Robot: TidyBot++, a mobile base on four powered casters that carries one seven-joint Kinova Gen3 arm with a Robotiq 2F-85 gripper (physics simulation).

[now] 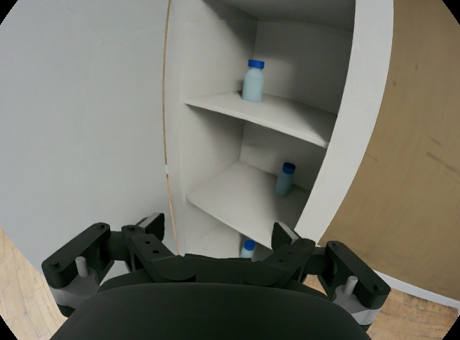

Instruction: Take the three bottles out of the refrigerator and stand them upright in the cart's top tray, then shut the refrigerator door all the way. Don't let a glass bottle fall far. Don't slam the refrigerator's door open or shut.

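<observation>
The refrigerator stands open in front of me, with white shelves. One pale blue bottle with a blue cap stands upright on the upper shelf. A second bottle stands on the shelf below, near the right wall. A third bottle shows on a lower level, its lower part hidden by my gripper. The light grey refrigerator door fills the left side. My gripper is open and empty, in front of the lower shelves, apart from the bottles. The cart does not show.
A tan wall with a white baseboard is right of the refrigerator. Wooden floor shows at the lower left and lower right. The shelf edges and the refrigerator's right side wall stand close beyond the fingers.
</observation>
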